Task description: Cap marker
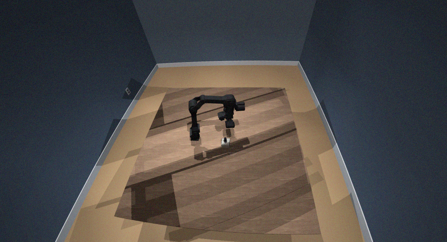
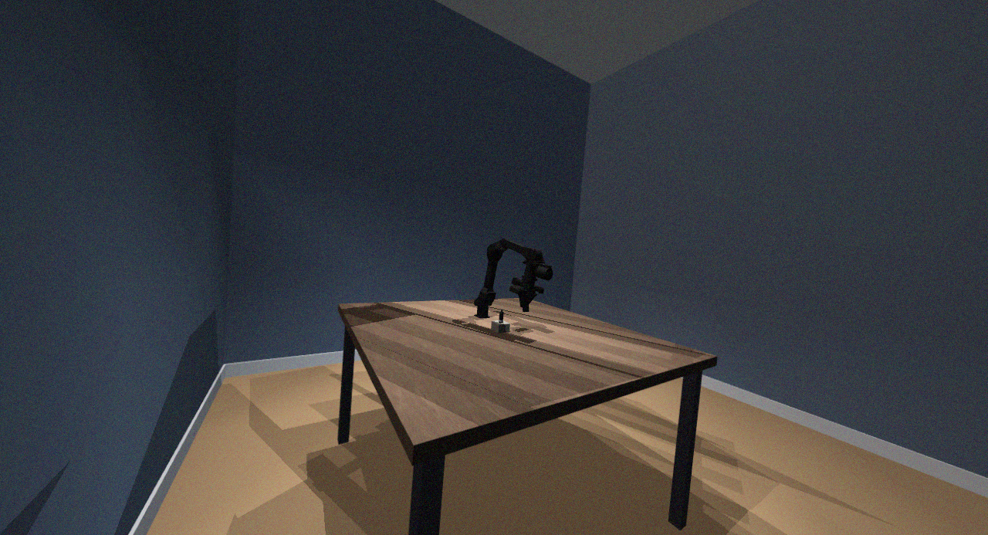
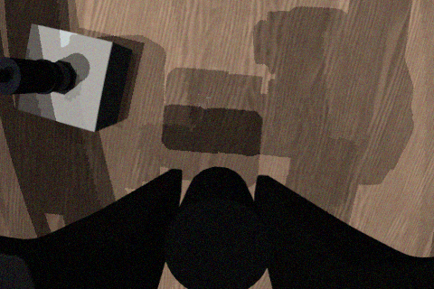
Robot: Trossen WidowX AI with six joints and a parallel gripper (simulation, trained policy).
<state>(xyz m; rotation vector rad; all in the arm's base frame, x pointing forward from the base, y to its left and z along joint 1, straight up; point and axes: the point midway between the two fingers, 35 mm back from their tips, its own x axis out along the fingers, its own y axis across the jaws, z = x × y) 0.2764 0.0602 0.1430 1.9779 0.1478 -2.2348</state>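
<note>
The holder block lies 1 cm behind my gripper tip, 11 cm to the right of it and 9 cm below it. The rest, counted from my gripper tip: dark marker cap 1 cm ahead, 1 cm above.
</note>
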